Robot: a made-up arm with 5 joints.
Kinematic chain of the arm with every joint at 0, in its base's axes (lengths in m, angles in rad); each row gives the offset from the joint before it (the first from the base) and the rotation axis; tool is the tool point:
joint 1: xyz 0 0 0.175 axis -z
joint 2: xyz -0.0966 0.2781 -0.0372 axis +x
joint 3: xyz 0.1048 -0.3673 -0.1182 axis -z
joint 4: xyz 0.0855 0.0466 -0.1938 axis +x
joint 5: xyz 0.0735 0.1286 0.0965 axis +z
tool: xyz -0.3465 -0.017 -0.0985
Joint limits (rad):
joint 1: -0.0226..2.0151
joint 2: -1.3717..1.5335
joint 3: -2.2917..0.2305
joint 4: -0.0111..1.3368
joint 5: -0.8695..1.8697
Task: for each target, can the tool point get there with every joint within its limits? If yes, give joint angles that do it. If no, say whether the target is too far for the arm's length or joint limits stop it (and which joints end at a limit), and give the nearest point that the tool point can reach.
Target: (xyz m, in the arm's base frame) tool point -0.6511 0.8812 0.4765
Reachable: no: joint limits stop it (at a limit: joint 3, joint 4, joint 5) | nearest point -0.3206 0.4339 0.3433 | short by 0.572 m
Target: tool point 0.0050 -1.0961 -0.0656
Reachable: no: joint limits stop it (at a limit: joint 3, joint 5) | nearest point 0.0022 -0.4773 0.0226 | short by 0.625 m
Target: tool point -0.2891 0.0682 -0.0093
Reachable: yes | joints 1.4009 -0.3330 -0.9424 0.5393 0.3645
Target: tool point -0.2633 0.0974 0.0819
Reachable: yes | joints 1.2608 -0.1670 -1.1191 1.2186 -0.2153
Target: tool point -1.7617 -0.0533 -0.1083
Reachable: no: too far | nearest point -0.5574 -0.0169 0.0344 | short by 1.213 m
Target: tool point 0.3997 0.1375 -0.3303
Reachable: yes | joints 1.6592 1.1405 -0.4029 1.0858 0.2630
